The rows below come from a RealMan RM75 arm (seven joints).
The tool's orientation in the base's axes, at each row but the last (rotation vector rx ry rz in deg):
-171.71 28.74 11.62
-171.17 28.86 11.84
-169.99 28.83 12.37
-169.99 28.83 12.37
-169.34 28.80 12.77
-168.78 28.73 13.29
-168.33 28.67 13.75
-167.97 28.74 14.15
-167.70 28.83 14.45
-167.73 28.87 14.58
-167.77 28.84 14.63
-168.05 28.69 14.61
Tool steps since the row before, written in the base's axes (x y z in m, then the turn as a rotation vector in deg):
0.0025 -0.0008 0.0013 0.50 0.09 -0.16
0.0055 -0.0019 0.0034 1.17 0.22 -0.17
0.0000 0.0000 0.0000 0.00 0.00 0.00
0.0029 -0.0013 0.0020 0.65 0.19 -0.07
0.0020 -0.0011 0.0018 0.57 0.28 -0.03
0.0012 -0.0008 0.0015 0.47 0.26 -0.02
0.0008 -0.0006 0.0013 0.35 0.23 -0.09
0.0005 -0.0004 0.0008 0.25 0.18 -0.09
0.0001 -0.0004 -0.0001 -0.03 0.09 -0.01
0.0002 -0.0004 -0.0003 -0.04 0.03 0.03
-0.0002 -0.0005 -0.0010 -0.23 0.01 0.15
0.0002 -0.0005 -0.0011 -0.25 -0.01 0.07
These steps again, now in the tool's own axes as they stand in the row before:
0.0024 -0.0002 -0.0017 0.46 -0.24 0.11
0.0052 -0.0003 -0.0042 1.05 -0.58 0.06
0.0000 0.0000 0.0000 0.00 0.00 0.00
0.0028 0.0000 -0.0025 0.56 -0.39 0.02
0.0019 0.0002 -0.0022 0.45 -0.45 0.00
0.0011 0.0002 -0.0018 0.36 -0.40 0.00
0.0007 0.0001 -0.0015 0.27 -0.32 0.08
0.0004 0.0001 -0.0009 0.19 -0.24 0.09
0.0002 0.0004 0.0000 -0.05 -0.07 0.03
0.0004 0.0003 0.0002 -0.05 -0.02 -0.02
0.0002 0.0007 0.0009 -0.25 0.05 -0.11
0.0006 0.0005 0.0010 -0.24 0.09 -0.03

